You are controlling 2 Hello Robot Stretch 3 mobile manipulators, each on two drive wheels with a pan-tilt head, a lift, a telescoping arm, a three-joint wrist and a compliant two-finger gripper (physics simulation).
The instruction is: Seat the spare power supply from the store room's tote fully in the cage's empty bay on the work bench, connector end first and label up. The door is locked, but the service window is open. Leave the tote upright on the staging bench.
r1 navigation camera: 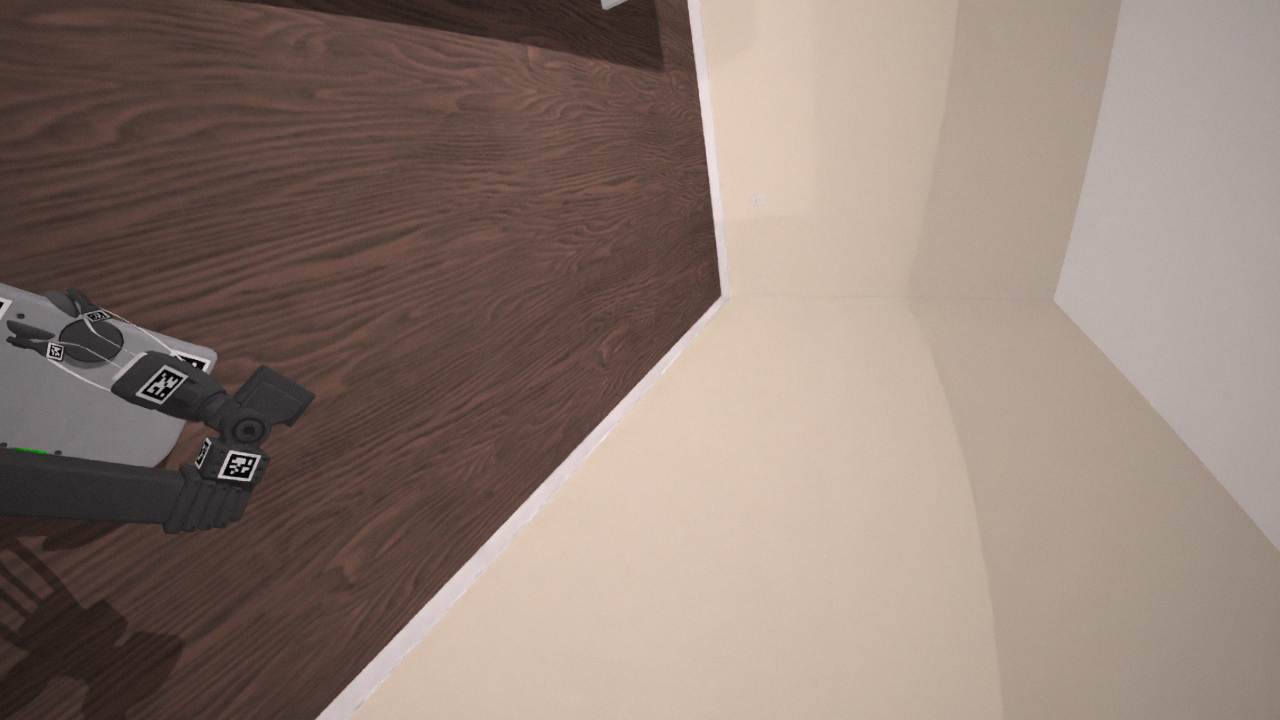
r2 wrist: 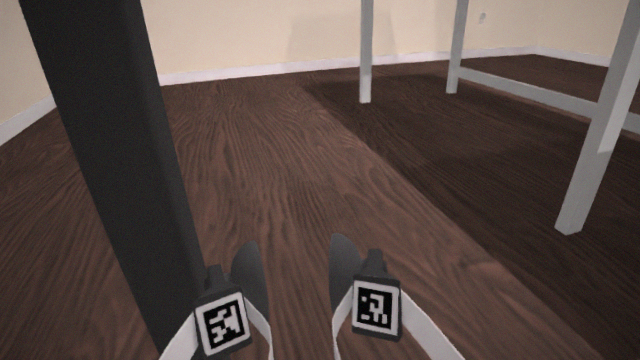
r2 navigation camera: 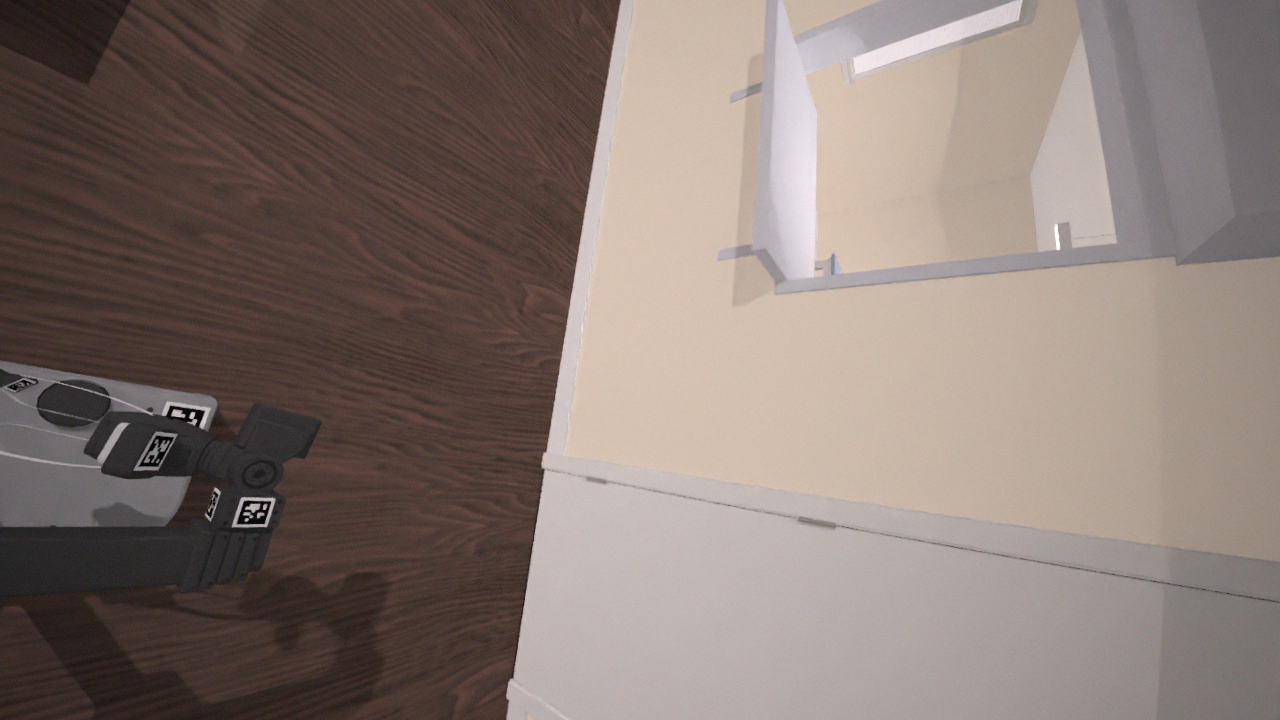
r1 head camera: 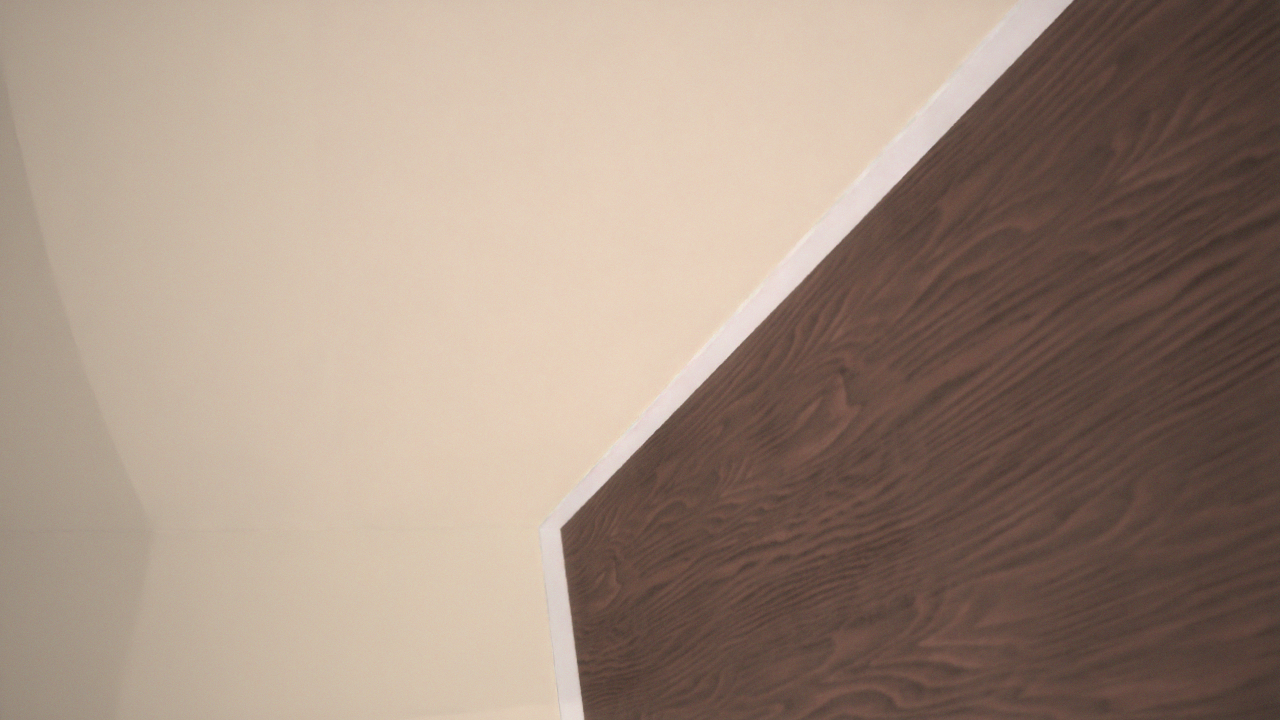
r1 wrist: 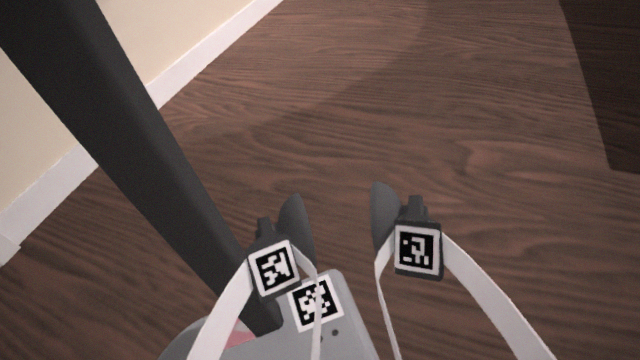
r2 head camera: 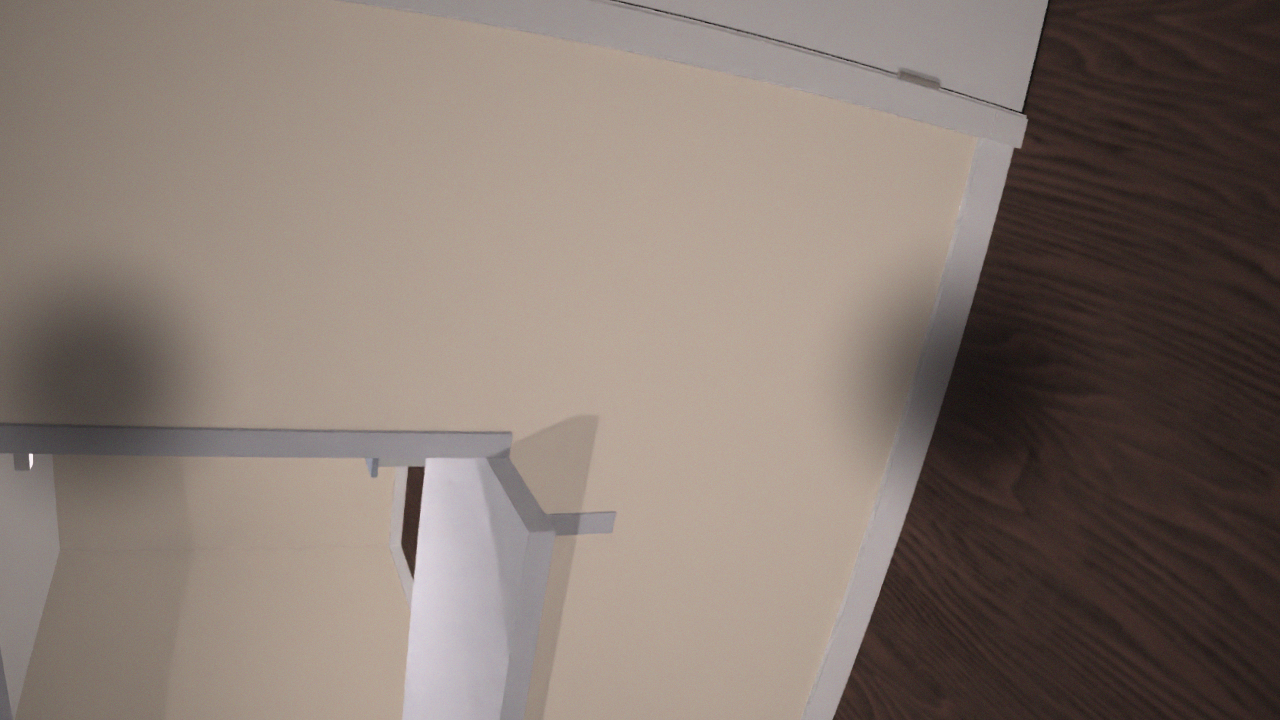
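The r1 gripper [r1 navigation camera: 42,317] [r1 wrist: 341,220] is open above its own grey base, with nothing between the fingers. The r2 gripper [r2 wrist: 298,265] is open and empty over the wood floor; its fingertips are cut off in the r2 navigation view. The service window [r2 head camera: 268,442] [r2 navigation camera: 939,271] shows its grey frame and stands open, with a pale panel [r2 head camera: 460,582] [r2 navigation camera: 787,161] at its lower side. The white door [r2 head camera: 895,35] [r2 navigation camera: 805,626] is shut beside it. The power supply, tote and cage do not show in any current view.
Light bench legs [r2 wrist: 366,50] [r2 wrist: 595,150] stand at the right in the r2 wrist view, over a dark shadow; I cannot tell which bench. Walls with a white skirting board [r1 navigation camera: 537,501] [r1 wrist: 200,55] run near r1. A grey ledge [r2 navigation camera: 1190,116] juts out at the window.
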